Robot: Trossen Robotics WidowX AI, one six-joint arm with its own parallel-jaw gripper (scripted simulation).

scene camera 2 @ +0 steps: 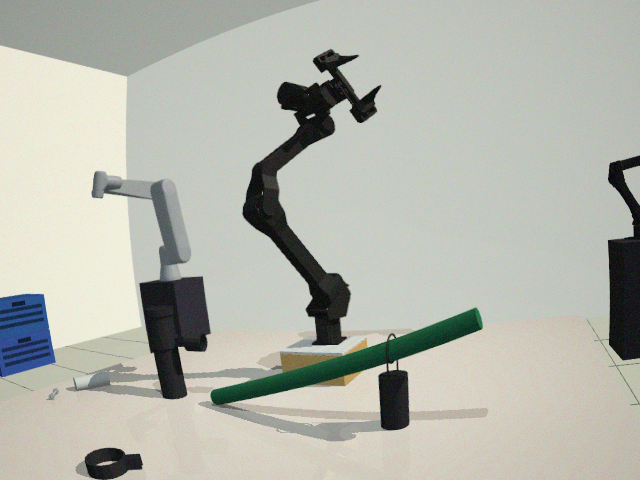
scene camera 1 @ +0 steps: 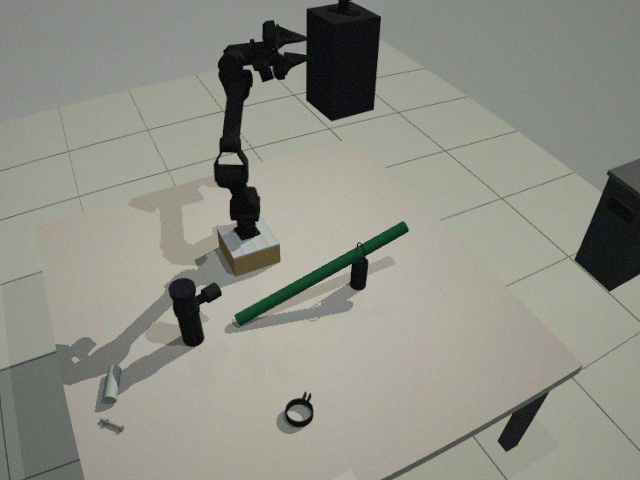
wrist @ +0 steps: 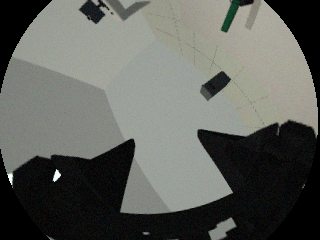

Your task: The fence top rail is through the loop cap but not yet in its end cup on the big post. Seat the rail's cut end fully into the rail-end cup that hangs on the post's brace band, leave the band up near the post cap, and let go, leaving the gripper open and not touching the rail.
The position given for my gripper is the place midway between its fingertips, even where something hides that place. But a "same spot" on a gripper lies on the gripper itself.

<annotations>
my gripper: scene camera 2; scene camera 1 308, 48; wrist
same spot on my gripper: (scene camera 2: 366, 103) = (wrist: 243, 136)
same spot on big black post: (scene camera 1: 182, 291) = (scene camera 2: 152, 308)
</annotations>
